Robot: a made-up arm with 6 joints.
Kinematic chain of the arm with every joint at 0, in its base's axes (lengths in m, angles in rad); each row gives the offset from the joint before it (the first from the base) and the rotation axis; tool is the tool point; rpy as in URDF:
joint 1: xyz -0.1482 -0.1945 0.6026 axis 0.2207 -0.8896 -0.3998
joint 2: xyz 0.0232 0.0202 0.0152 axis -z
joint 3: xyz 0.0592 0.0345 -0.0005 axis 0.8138 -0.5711 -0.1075
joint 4: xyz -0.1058 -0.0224 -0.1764 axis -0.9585 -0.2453 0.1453
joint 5: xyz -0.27 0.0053 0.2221 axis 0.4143 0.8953 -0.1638
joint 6: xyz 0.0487 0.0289 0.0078 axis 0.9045 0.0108 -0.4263
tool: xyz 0.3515 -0.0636 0.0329 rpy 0 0 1.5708
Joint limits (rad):
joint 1: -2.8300..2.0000
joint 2: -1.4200..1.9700
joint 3: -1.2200..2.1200
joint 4: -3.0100..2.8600
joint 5: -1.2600..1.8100
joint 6: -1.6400..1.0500
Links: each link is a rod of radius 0.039 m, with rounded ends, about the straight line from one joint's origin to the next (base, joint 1, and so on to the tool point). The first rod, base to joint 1, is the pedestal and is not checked.
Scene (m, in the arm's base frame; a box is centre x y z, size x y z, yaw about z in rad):
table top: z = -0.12
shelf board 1: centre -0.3 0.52 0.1 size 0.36 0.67 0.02 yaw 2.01
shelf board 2: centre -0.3 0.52 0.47 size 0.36 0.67 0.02 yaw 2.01
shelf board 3: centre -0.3 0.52 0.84 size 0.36 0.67 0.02 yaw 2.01
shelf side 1: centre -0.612 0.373 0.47 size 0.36 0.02 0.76 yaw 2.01
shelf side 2: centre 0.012 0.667 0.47 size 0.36 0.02 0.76 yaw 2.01
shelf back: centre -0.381 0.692 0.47 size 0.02 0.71 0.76 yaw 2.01
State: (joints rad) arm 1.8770 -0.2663 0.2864 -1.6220 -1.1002 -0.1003
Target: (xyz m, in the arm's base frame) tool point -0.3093 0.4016 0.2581
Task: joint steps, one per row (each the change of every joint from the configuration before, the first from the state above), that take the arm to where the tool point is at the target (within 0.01 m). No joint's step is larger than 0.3 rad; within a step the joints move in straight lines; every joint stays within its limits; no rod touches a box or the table.
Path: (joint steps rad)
1: -0.2770 -0.2225 0.2349 -0.2413 0.0899 0.0878
2: -0.2769 -0.2225 0.2349 -0.2414 0.0899 0.0878
3: -0.2770 -0.2225 0.2349 -0.2413 0.0900 0.0878
4: -0.2770 -0.2225 0.2349 -0.2414 0.0899 0.0877
5: -0.2769 -0.2225 0.2349 -0.2413 0.0899 0.0878

